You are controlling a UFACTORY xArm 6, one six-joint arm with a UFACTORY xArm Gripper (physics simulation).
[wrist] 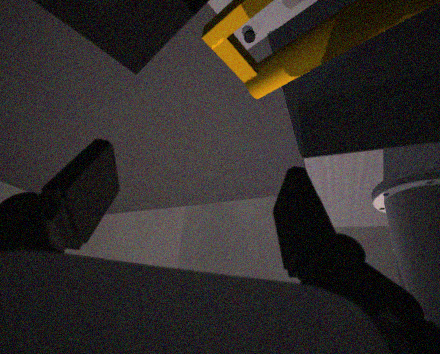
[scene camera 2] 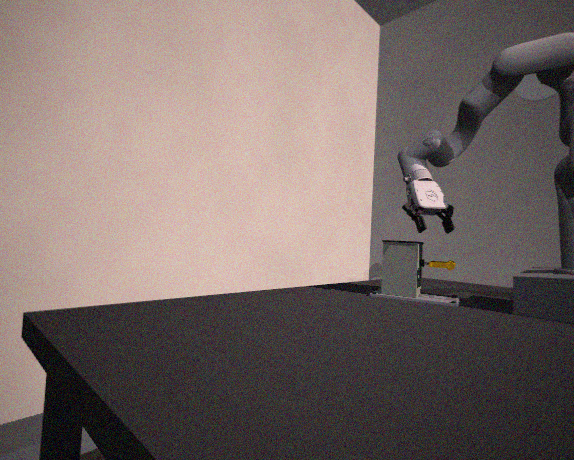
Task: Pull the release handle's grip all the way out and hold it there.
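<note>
The release handle's yellow grip sticks out sideways from the right face of an upright grey-green housing. In the wrist view the grip is a yellow loop at the top right, partly cut off by the frame's edge, beyond the fingertips. My gripper is open with nothing between its fingers. In the scene view it hangs tilted above the housing and the grip, apart from both.
The housing stands on a light base plate at the far right of the dark table. The robot's pedestal is at the right edge of the scene view. A pale wall rises behind the table.
</note>
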